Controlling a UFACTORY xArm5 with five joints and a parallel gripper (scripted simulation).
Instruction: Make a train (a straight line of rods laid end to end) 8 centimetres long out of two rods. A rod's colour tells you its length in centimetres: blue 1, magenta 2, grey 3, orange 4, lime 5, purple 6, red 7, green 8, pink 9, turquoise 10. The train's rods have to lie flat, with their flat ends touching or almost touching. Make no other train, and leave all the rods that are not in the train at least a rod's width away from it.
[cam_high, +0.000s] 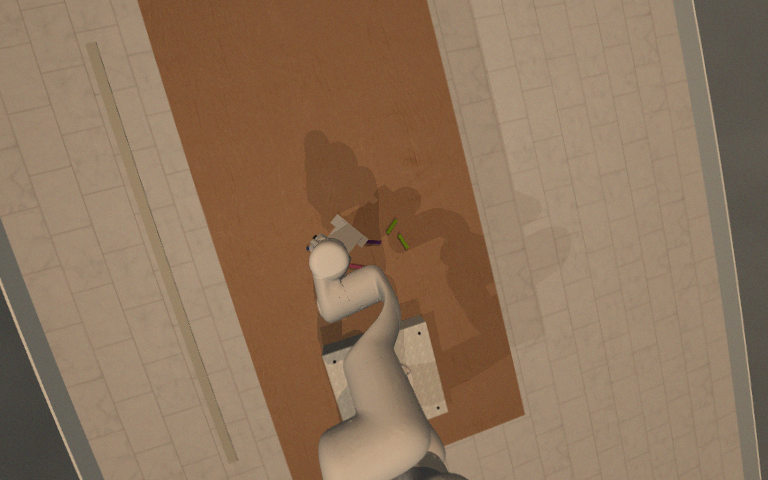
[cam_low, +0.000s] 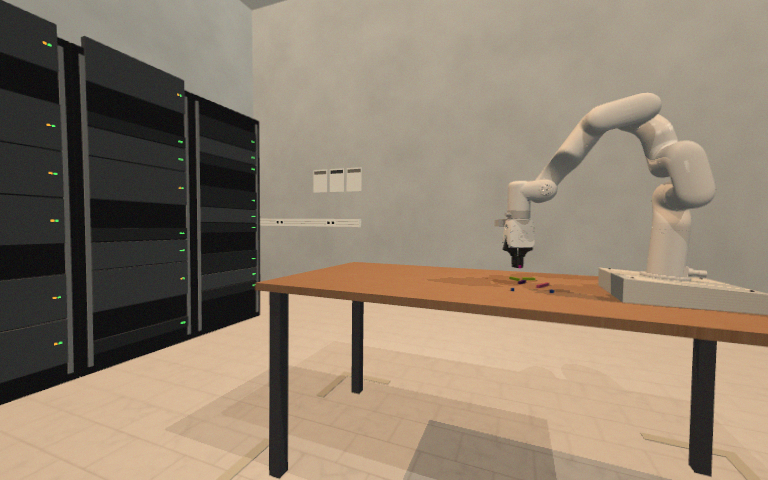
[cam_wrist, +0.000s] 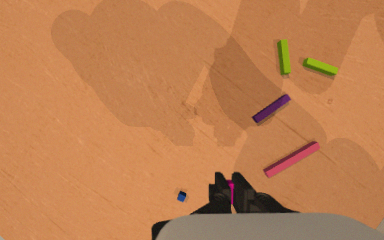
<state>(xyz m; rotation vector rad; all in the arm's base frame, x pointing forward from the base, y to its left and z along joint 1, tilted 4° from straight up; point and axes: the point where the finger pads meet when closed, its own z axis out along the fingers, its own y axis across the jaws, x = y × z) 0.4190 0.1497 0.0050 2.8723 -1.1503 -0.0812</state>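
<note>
My gripper is now 7 cm to the right of the blue rod and 9 cm above it. The rest, counted from my hand: purple rod: 1 cm ahead, 12 cm to the right, 9 cm below; then pink rod: 7 cm behind, 9 cm to the right, 9 cm below; then magenta rod: 2 cm below.
</note>
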